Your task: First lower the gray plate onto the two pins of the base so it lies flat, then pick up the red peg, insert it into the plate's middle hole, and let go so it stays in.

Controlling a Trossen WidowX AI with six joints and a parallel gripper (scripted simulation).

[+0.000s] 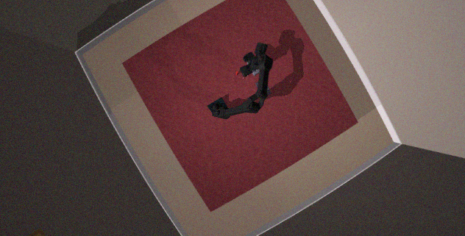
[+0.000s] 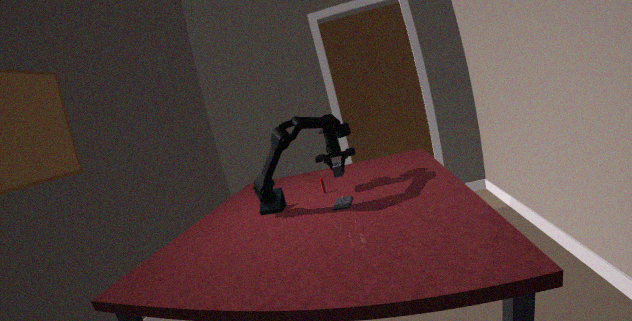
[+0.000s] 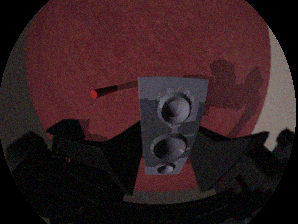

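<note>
Now: gripper tip 10 mm short of the base, 150 mm to the left of it and 90 mm above it. Also, from my gripper tip: red peg 100 mm behind, 40 mm to the left, 60 mm below; gray plate 30 mm above.
</note>
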